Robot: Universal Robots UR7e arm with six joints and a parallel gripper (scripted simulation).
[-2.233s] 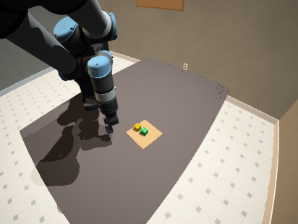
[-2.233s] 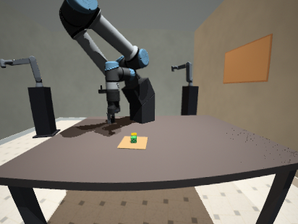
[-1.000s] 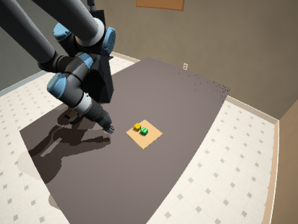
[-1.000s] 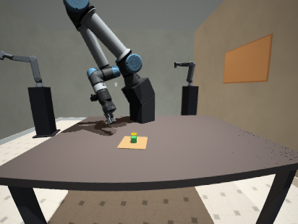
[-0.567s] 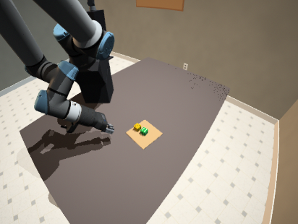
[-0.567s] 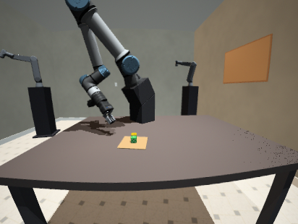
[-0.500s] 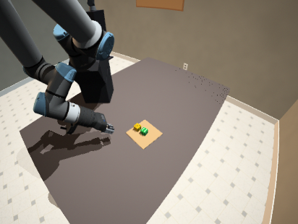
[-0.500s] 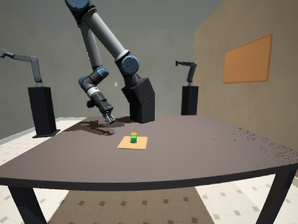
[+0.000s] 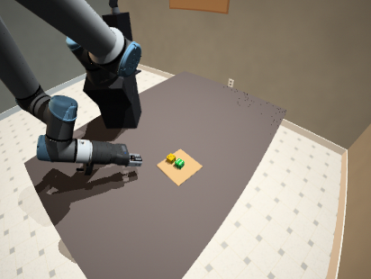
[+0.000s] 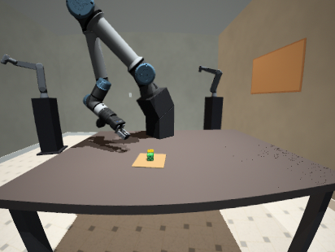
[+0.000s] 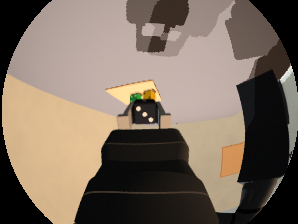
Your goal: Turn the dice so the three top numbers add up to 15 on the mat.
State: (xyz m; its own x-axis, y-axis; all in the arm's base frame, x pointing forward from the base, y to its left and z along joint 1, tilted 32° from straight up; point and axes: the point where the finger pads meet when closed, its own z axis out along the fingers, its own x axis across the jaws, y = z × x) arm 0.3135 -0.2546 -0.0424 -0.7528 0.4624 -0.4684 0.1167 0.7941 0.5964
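My hand is right at the black die. Also, from my hand: yellow die: 90 mm ahead, 120 mm to the left, 80 mm below; then green die: 130 mm ahead, 110 mm to the left, 80 mm below; then tan mat: 130 mm ahead, 110 mm to the left, 100 mm below.
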